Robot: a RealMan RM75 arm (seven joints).
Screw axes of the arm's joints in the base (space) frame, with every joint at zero. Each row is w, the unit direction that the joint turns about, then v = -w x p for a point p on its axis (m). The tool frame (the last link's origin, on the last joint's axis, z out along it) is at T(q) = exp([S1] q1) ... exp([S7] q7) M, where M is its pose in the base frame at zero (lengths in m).
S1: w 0 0 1 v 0 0 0
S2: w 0 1 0 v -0.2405 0 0
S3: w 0 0 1 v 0 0 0
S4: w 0 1 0 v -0.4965 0 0
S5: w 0 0 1 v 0 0 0
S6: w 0 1 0 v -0.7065 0 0
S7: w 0 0 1 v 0 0 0
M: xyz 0 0 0.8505 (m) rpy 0 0 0 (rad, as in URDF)
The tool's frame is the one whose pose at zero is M.
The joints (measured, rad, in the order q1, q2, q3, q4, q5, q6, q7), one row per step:
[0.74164 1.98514 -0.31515 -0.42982 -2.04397 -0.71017 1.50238]
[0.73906 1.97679 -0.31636 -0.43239 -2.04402 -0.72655 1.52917]
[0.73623 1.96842 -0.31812 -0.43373 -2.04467 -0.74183 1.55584]
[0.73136 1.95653 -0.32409 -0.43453 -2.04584 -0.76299 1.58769]
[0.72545 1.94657 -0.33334 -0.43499 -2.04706 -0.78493 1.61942]
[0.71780 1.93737 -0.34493 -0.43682 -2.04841 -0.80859 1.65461]
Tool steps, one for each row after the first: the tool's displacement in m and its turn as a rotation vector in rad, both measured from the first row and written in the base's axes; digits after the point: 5 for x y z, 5 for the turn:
[0.00000 -0.00001 0.00395 0.00126 0.02239 -0.00165]
[0.00028 -0.00024 0.00752 0.00113 0.04406 -0.00454]
[0.00091 -0.00098 0.01190 -0.00329 0.06750 -0.00649]
[0.00148 -0.00237 0.01469 -0.01257 0.09061 -0.00840]
[0.00233 -0.00442 0.01705 -0.02432 0.11552 -0.01198]

